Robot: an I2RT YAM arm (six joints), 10 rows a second.
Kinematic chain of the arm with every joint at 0, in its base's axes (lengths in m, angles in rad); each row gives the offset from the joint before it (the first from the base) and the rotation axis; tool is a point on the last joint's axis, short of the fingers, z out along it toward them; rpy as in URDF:
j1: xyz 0 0 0.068 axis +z
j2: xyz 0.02 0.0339 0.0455 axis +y
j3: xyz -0.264 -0.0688 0 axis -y
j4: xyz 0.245 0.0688 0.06 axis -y
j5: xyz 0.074 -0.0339 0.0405 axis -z
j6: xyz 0.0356 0 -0.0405 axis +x
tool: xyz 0 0 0 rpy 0 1.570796 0
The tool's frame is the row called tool.
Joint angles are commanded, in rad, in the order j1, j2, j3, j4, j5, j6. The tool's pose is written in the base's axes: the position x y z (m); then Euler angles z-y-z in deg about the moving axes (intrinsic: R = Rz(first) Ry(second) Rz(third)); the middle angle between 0 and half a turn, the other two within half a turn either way. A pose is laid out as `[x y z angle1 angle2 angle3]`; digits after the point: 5 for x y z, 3 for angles.
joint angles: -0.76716, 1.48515, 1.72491, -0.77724, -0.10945, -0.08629
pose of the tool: [0.22955 -0.21593 0.43699 -36.665 120.591 -1.219]
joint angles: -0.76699, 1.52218, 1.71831, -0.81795, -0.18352, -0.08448
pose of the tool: [0.23806 -0.22043 0.42029 -31.082 124.941 2.611]
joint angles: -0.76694, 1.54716, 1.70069, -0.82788, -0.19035, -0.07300
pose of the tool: [0.24359 -0.22541 0.40616 -30.086 127.815 4.418]
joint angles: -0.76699, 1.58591, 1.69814, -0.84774, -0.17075, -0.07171
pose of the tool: [0.25016 -0.23271 0.39134 -30.854 131.392 4.633]
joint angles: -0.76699, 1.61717, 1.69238, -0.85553, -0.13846, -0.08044
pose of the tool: [0.25519 -0.23913 0.37859 -32.851 134.169 3.171]
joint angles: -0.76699, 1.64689, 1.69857, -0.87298, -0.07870, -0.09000
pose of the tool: [0.25843 -0.24520 0.36916 -37.342 136.867 -0.328]
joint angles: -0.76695, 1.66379, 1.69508, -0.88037, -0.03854, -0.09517
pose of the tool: [0.26010 -0.24877 0.36174 -40.603 138.600 -2.946]
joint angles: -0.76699, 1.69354, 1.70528, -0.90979, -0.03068, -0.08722
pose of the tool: [0.26348 -0.25243 0.35268 -41.126 141.421 -2.792]
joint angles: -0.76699, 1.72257, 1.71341, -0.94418, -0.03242, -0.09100
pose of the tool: [0.26641 -0.25517 0.34287 -40.739 144.580 -2.600]
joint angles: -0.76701, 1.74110, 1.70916, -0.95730, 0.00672, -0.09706
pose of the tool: [0.26748 -0.25815 0.33424 -44.647 146.677 -6.147]
